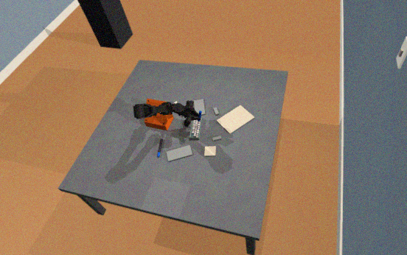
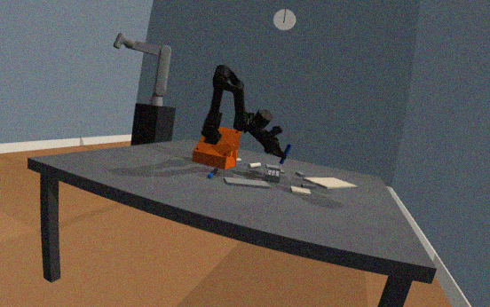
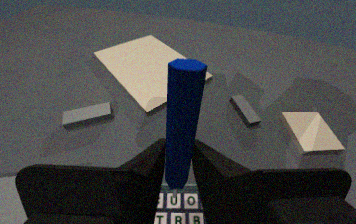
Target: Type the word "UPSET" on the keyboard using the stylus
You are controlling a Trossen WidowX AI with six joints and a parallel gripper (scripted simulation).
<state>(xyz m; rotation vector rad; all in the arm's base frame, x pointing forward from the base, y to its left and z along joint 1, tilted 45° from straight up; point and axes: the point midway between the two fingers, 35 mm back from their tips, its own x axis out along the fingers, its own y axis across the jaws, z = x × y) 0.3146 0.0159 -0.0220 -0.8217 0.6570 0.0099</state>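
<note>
Right now the blue stylus is 1 cm below my gripper tip and 1 cm behind it. Round my gripper tip: cream square (19 cm to the right, 12 cm ahead, 8 cm below); then grey slab (16 cm to the left, 8 cm below, 8 cm behind); then cream sheet (20 cm ahead, 11 cm to the left, 8 cm below).
</note>
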